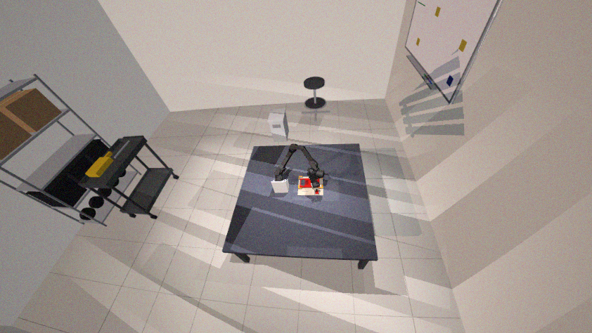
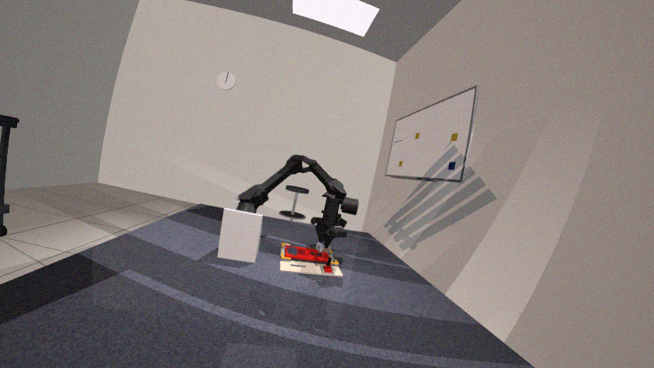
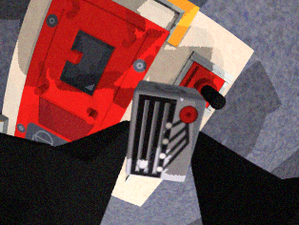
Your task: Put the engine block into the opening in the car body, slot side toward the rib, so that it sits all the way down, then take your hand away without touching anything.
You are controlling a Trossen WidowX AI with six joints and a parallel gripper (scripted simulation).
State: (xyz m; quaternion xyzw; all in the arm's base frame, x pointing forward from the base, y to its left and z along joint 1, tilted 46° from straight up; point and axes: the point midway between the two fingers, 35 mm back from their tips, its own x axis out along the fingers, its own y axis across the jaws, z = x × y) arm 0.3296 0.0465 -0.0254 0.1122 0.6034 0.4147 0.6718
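Right now my gripper tip is 8 cm above the cream base plate, 6 cm to the right of it and 3 cm past it. Also, from my gripper tip: grey engine block (1 cm below).
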